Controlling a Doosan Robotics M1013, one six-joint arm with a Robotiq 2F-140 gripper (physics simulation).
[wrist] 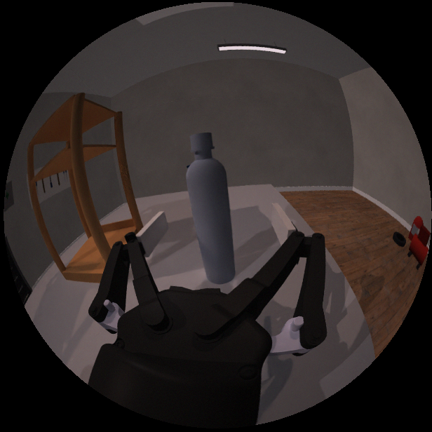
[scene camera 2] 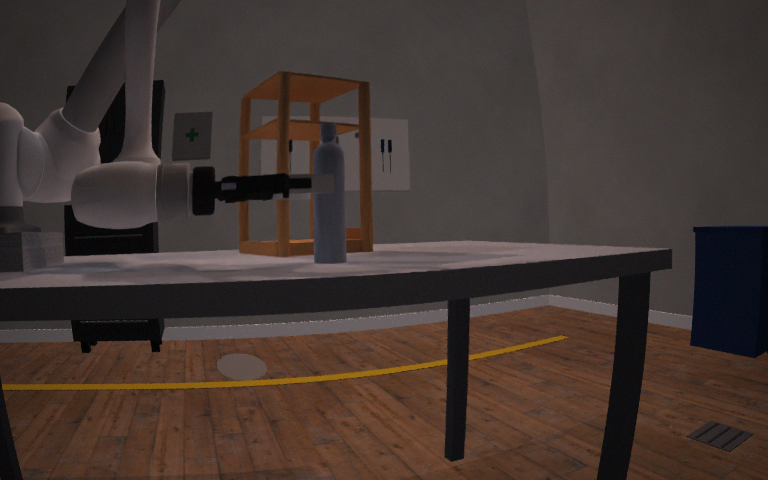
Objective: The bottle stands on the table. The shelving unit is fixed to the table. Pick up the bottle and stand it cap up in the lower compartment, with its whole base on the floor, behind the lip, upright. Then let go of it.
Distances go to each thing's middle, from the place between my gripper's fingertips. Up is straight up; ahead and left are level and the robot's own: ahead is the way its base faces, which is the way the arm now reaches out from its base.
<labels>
My hand is 10 mm short of the grey-blue bottle point(scene camera 2: 329, 224), 10 mm to the right of it and 10 mm above it. From my hand the other things lie so: orange shelving unit point(scene camera 2: 286, 86) 350 mm to the left, 80 mm above.
</labels>
